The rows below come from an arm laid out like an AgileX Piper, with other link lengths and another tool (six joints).
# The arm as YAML. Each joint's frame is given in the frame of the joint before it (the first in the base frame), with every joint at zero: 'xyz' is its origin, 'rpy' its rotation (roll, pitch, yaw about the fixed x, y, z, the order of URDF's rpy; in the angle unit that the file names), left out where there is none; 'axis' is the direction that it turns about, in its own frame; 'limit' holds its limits. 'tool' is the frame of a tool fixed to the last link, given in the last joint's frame.
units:
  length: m
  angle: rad
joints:
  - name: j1
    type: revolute
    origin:
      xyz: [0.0, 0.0, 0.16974]
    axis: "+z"
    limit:
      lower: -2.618
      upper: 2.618
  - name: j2
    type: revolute
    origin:
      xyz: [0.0, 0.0, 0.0]
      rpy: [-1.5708, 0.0, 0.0]
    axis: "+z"
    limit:
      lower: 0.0
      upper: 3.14
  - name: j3
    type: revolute
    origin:
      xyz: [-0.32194, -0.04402, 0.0]
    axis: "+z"
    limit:
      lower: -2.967
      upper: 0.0
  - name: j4
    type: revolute
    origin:
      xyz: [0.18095, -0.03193, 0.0]
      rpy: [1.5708, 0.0, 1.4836]
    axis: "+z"
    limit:
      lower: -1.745
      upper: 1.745
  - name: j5
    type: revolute
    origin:
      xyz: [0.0, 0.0, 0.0]
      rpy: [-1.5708, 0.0, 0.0]
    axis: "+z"
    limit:
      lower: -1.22
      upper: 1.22
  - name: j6
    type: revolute
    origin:
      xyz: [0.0, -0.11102, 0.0]
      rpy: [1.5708, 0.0, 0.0]
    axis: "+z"
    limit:
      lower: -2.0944
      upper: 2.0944
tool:
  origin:
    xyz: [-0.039, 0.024, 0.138]
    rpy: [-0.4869, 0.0, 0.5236]
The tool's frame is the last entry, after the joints.
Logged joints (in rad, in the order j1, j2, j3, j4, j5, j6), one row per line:
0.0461, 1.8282, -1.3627, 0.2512, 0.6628, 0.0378
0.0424, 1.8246, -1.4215, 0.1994, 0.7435, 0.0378
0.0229, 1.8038, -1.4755, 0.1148, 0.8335, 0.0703
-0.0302, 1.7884, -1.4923, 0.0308, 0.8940, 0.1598
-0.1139, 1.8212, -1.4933, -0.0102, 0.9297, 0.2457
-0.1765, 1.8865, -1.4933, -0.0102, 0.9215, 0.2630
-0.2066, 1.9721, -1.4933, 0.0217, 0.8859, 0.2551
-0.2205, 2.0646, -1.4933, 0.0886, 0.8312, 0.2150
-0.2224, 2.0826, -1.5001, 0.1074, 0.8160, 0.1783
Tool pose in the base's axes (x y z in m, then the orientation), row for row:
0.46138, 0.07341, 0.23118, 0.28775, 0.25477, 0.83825, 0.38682
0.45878, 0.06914, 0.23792, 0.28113, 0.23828, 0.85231, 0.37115
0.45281, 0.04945, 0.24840, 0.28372, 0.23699, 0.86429, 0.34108
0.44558, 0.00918, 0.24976, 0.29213, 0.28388, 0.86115, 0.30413
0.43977, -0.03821, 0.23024, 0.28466, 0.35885, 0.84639, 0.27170
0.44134, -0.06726, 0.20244, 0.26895, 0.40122, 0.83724, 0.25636
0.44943, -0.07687, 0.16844, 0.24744, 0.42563, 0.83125, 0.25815
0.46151, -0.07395, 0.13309, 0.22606, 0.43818, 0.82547, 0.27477
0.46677, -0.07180, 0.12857, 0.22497, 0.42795, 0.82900, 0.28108
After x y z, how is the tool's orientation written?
As a quaternion, w x y z.
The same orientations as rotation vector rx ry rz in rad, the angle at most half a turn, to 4 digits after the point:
0.6804, 2.2388, 1.0331
0.6385, 2.2840, 0.9946
0.6342, 2.3130, 0.9128
0.7565, 2.2949, 0.8105
0.9599, 2.2641, 0.7268
1.0818, 2.2575, 0.6912
1.1604, 2.2662, 0.7038
1.2080, 2.2757, 0.7575
1.1805, 2.2868, 0.7754

